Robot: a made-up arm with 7 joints.
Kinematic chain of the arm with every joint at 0, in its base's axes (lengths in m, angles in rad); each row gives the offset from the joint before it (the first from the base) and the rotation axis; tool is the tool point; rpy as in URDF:
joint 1: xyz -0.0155 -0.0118 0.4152 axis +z
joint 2: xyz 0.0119 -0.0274 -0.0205 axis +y
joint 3: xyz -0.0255 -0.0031 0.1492 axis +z
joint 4: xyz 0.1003 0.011 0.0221 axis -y
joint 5: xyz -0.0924 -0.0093 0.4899 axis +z
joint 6: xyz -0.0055 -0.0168 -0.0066 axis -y
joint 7: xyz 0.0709 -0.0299 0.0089 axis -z
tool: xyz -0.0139 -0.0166 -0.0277 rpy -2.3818 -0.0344 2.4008
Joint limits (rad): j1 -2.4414..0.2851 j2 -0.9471..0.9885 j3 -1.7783..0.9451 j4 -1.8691..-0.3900 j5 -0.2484..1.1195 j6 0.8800..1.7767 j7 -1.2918..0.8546
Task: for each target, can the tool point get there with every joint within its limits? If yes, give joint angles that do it. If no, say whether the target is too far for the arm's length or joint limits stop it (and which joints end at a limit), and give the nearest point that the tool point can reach.
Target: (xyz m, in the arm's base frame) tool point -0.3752 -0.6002 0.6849
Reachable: yes | joints -1.6509 0.7516 -0.6782 -0.6889 0.0765 1.4259 0.5316
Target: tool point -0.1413 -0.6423 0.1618
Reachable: yes | joints -1.2412 0.7806 -0.3808 -1.6444 -0.0176 1.6756 0.2569
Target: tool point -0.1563 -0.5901 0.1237
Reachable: yes | joints -1.2840 0.8166 -0.3658 -1.6313 0.2750 1.1091 0.1470
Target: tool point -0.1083 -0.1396 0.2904
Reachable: no: joint limits stop it (at a limit: joint 1, joint 4, joint 6) | nearest point -0.2525 -0.4229 0.0744 | short by 0.384 m
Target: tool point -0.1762 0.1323 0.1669
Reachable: no: joint limits stop it (at a limit: joint 1, joint 2, joint 4, joint 6) | nearest point -0.4915 0.1201 0.0449 | short by 0.338 m
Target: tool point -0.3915 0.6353 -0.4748
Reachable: no: too far | nearest point -0.5377 0.1969 0.0601 | short by 0.707 m
